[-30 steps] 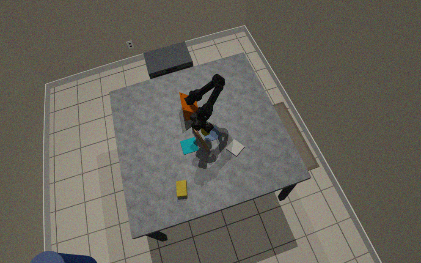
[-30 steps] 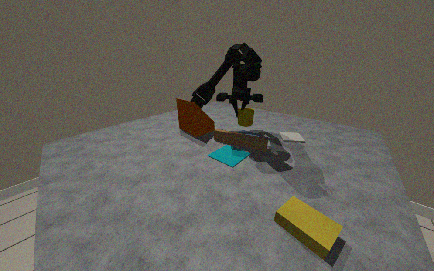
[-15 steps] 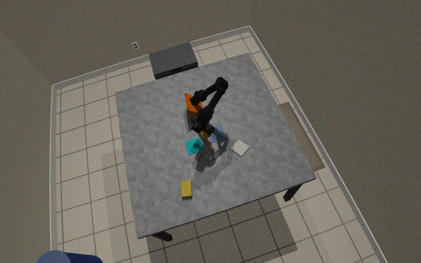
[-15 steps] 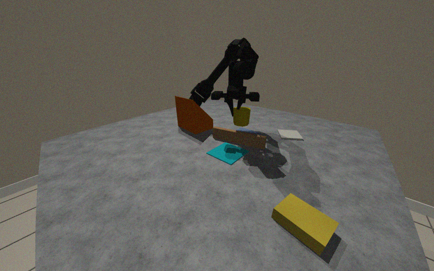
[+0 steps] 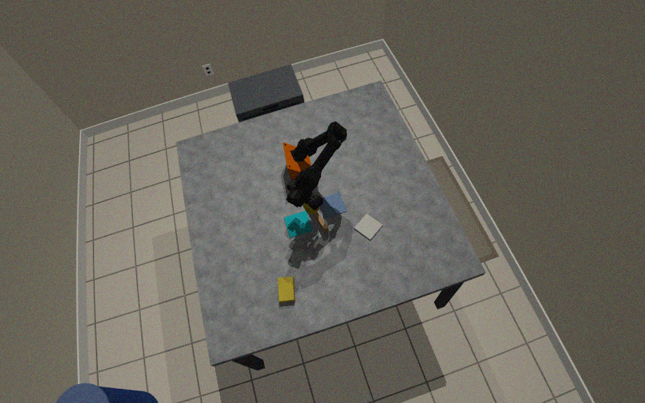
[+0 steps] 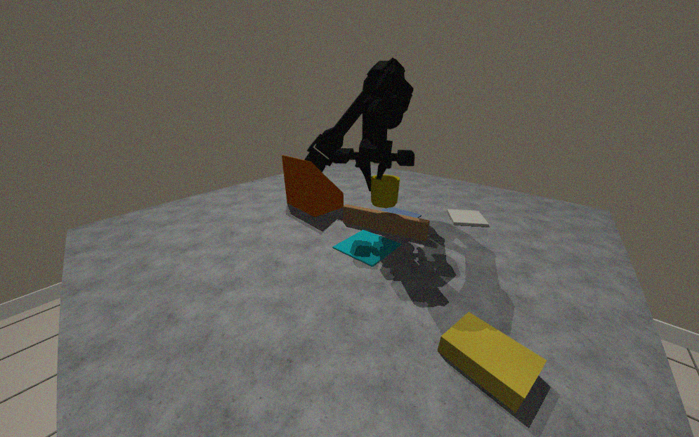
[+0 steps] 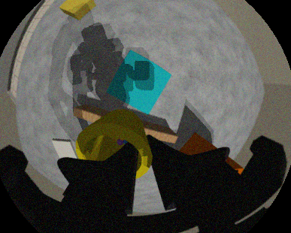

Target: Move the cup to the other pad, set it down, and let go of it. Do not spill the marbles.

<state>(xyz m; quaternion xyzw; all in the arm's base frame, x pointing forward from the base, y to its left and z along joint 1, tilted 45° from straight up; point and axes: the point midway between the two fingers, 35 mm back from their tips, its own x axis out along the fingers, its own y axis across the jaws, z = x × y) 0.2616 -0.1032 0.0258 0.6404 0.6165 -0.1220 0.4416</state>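
Right now my gripper tip is 3 cm short of the cyan pad, 8 cm to the left of it and 12 cm above it. The rest, counted from my gripper tip: pale blue pad 1 cm ahead, 12 cm to the left, 12 cm below; then olive-yellow cup 2 cm ahead, 1 cm to the left; then low wooden bar 2 cm ahead, 2 cm to the left, 10 cm below.
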